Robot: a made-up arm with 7 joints. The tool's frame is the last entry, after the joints. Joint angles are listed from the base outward. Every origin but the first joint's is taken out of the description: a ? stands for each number. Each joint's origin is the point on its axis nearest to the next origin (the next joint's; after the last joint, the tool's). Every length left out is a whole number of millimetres.
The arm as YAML. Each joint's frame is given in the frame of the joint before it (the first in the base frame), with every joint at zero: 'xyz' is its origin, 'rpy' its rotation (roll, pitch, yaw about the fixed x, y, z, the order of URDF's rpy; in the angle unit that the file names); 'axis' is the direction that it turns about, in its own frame. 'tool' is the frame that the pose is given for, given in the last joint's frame.
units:
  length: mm
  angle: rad
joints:
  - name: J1
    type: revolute
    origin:
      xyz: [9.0, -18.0, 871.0]
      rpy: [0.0, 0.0, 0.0]
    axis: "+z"
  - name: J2
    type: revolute
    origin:
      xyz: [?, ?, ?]
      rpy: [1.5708, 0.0, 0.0]
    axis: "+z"
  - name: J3
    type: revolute
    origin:
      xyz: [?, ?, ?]
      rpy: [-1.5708, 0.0, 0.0]
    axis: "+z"
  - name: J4
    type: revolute
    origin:
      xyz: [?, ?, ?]
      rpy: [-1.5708, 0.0, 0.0]
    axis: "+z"
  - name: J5
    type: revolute
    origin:
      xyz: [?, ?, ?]
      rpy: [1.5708, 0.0, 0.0]
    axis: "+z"
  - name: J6
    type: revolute
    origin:
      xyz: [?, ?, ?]
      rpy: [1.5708, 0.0, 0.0]
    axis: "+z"
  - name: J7
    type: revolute
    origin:
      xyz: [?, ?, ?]
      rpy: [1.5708, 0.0, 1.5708]
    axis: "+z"
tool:
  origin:
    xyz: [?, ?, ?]
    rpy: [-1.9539, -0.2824, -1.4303]
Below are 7 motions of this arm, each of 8 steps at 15 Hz.
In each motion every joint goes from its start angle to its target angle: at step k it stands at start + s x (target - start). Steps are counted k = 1, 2, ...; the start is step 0. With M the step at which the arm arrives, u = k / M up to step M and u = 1 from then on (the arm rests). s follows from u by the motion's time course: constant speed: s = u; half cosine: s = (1 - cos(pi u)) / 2; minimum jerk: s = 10 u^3 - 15 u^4 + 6 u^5.
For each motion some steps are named. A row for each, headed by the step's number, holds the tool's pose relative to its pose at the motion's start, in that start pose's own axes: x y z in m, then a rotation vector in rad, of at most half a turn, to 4 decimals.
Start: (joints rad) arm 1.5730 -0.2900 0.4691 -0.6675 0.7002 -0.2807 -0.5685
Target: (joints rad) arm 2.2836 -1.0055 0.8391 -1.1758 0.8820 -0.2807 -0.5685
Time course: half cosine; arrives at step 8
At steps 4, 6, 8:
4: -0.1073 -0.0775 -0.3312 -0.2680 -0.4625 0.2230
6: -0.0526 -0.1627 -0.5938 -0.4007 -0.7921 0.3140
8: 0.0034 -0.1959 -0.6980 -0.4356 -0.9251 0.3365

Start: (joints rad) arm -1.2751 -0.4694 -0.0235 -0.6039 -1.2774 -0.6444 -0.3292
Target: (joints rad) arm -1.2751 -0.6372 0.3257 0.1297 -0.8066 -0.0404 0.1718
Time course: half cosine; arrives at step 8
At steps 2, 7, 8:
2: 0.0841 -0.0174 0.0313 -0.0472 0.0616 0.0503
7: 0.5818 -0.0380 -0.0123 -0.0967 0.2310 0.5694
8: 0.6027 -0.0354 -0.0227 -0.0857 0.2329 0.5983

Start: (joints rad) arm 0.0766 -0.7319 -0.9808 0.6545 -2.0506 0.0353 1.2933
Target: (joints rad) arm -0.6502 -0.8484 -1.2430 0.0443 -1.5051 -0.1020 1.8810
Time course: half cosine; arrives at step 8
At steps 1, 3, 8:
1: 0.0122 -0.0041 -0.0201 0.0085 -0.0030 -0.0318
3: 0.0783 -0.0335 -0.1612 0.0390 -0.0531 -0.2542
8: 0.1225 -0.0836 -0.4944 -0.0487 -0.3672 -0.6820

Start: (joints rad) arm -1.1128 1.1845 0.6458 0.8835 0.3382 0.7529 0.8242
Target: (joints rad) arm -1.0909 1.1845 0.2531 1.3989 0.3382 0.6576 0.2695
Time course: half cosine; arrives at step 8
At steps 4, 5, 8:
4: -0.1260 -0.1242 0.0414 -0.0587 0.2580 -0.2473
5: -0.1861 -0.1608 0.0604 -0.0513 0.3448 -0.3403
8: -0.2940 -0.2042 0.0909 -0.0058 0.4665 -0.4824

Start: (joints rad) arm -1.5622 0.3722 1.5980 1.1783 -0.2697 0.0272 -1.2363
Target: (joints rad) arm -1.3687 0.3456 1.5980 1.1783 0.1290 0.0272 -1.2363
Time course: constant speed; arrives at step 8
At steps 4, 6, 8:
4: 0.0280 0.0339 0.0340 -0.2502 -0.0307 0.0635
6: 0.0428 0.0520 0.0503 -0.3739 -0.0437 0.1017
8: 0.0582 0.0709 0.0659 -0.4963 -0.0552 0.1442

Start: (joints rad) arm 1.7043 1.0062 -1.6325 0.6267 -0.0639 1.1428 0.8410
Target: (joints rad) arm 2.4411 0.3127 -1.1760 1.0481 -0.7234 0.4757 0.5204
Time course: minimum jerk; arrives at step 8
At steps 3, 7, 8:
3: 0.0578 0.0786 -0.4077 0.3265 0.4949 0.0034
7: -0.0906 0.8572 -1.0343 0.8821 1.7238 0.5902
8: -0.0973 0.8798 -1.0363 0.8860 1.7478 0.6140

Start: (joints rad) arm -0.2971 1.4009 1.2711 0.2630 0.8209 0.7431 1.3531
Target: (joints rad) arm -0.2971 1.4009 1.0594 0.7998 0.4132 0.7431 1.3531
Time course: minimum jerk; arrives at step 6
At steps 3, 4, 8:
3: -0.0547 -0.0894 0.0950 -0.3477 0.0305 -0.2063
4: -0.0948 -0.1264 0.1572 -0.5388 0.0545 -0.3359
8: -0.1271 -0.1459 0.2040 -0.6707 0.0743 -0.4350

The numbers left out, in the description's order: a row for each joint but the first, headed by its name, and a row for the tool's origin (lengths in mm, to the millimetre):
J2: 9.0 -54.0 0.0
J3: 11.0 682.0 0.0
J4: 48.0 106.0 0.0
J5: -19.0 -472.0 0.0
J6: -9.0 -58.0 0.0
J7: 48.0 101.0 0.0
tool: 25.0 15.0 0.0

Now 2 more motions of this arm.
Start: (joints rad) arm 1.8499 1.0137 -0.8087 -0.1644 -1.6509 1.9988 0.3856
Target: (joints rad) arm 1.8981 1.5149 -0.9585 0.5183 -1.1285 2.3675 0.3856
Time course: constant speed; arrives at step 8
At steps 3, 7, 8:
3: -0.1142 0.0749 -0.1338 0.0906 -0.1750 -0.0270
7: -0.2884 0.2382 -0.2792 0.2309 -0.3794 -0.1905
8: -0.3331 0.2902 -0.3061 0.2657 -0.4210 -0.2539

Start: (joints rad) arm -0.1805 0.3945 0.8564 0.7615 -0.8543 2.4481 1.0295
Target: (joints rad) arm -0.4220 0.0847 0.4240 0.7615 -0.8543 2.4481 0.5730
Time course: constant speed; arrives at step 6
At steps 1, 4, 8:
1: -0.0748 0.0249 -0.0200 0.0283 0.1694 -0.0188
4: -0.2913 0.1251 -0.0381 0.1597 0.6723 -0.0357
8: -0.4226 0.2087 -0.0148 0.2865 0.9963 -0.0139

